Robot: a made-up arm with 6 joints. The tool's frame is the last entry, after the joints. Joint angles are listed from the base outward.
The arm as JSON. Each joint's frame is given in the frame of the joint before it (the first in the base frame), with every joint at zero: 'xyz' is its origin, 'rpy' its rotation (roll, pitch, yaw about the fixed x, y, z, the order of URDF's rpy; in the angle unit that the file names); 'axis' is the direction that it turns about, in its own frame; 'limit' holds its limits. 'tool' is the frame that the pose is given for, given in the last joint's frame.
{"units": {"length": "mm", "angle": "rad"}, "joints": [
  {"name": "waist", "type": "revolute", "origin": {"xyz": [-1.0, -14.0, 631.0], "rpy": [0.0, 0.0, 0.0]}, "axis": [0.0, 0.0, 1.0], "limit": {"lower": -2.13, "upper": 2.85}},
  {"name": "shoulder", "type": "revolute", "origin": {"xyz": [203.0, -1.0, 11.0], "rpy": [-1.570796, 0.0, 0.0]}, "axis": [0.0, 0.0, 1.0], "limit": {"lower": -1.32, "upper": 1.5}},
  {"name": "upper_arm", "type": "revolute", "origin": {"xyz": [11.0, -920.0, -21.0], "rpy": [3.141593, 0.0, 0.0]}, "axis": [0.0, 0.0, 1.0], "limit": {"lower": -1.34, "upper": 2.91}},
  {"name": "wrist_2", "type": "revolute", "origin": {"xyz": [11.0, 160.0, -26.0], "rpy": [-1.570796, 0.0, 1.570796]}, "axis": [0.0, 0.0, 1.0], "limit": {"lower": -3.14, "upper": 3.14}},
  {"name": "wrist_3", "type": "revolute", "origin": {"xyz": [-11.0, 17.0, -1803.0], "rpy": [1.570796, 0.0, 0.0]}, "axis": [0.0, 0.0, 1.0], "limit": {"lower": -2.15, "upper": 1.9}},
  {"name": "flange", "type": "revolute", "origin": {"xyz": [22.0, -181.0, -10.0], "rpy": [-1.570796, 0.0, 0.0]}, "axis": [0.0, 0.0, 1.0], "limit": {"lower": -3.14, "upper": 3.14}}
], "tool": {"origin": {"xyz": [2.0, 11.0, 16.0], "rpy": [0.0, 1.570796, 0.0]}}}
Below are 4 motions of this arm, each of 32 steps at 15 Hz.
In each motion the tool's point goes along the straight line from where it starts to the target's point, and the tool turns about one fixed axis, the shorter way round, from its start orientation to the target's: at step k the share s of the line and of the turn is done. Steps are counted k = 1, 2, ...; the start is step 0. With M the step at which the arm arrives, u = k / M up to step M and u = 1 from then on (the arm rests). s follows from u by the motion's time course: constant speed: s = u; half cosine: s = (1 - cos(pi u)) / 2; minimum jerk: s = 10 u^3 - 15 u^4 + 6 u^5.
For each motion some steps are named. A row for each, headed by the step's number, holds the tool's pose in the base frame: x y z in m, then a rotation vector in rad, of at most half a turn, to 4 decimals.
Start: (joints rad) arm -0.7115 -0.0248 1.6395 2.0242 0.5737 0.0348
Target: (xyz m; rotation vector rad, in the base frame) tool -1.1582 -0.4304 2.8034 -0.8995 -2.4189 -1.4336
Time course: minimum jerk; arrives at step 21
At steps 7, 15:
7: -0.2480 -0.0188 3.3424 -2.3381 -1.0495 -1.5890
15: -0.9915 -0.3550 2.9021 -1.2095 -2.2356 -1.5127

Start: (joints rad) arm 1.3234 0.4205 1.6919 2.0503 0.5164 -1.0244
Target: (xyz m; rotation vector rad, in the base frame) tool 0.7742 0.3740 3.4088 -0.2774 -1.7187 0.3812
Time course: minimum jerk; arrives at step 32
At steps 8, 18, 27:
8: 0.2488 0.9802 3.3634 -0.2582 -1.7067 0.7801
18: 0.5491 0.6337 3.3893 -0.2700 -1.7184 0.5519
27: 0.7568 0.3941 3.4073 -0.2769 -1.7189 0.3944

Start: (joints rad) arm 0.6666 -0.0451 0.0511 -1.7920 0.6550 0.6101
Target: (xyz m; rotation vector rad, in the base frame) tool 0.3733 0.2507 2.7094 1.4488 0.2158 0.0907
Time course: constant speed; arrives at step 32
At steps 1, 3, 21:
1: 1.6581 1.1610 1.9448 1.2017 0.0718 -0.0055
3: 1.5752 1.1023 1.9941 1.2178 0.0809 0.0005
21: 0.8292 0.5737 2.4381 1.3617 0.1640 0.0560

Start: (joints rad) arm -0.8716 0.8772 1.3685 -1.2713 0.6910 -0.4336
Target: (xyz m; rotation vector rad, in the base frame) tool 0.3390 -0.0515 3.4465 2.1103 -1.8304 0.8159
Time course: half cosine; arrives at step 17
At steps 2, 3, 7, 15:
2: 1.4972 -1.9277 2.3683 1.1598 -1.7424 -0.4172
3: 1.4479 -1.8478 2.4142 1.2039 -1.7575 -0.3729
7: 1.1023 -1.2881 2.7359 1.5065 -1.8380 -0.0420
15: 0.3795 -0.1171 3.4088 2.0815 -1.8383 0.7660

